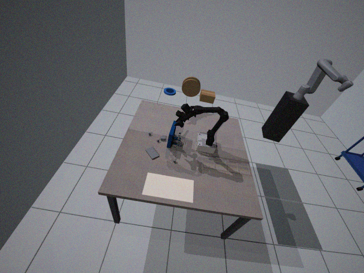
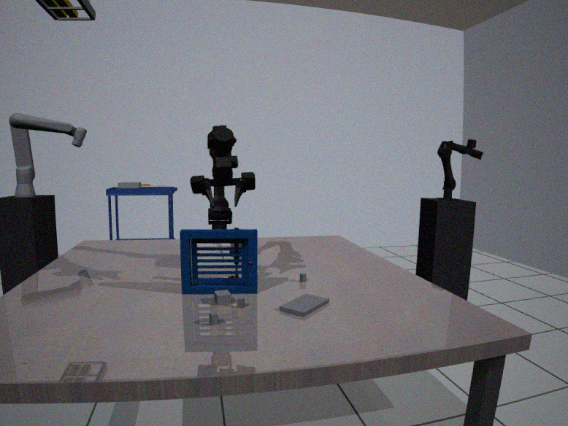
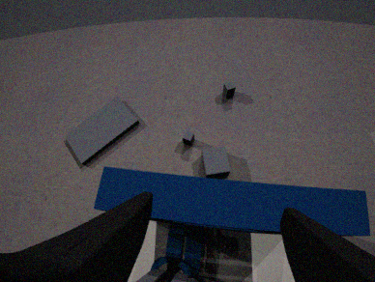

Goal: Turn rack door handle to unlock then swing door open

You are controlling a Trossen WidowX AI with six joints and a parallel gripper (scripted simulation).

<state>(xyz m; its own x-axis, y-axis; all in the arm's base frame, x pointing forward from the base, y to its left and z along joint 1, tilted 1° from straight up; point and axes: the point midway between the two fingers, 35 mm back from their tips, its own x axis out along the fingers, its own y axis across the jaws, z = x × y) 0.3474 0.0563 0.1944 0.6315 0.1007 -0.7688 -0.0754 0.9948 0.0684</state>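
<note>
My gripper tip is now 7 cm past the upright handle, 3 cm to the right of it and 14 cm above it. From my gripper tip the other things lie so: small post 10 cm behind, 24 cm to the left, 23 cm below; flat grey plate 13 cm ahead, 22 cm to the left, 24 cm below.
</note>
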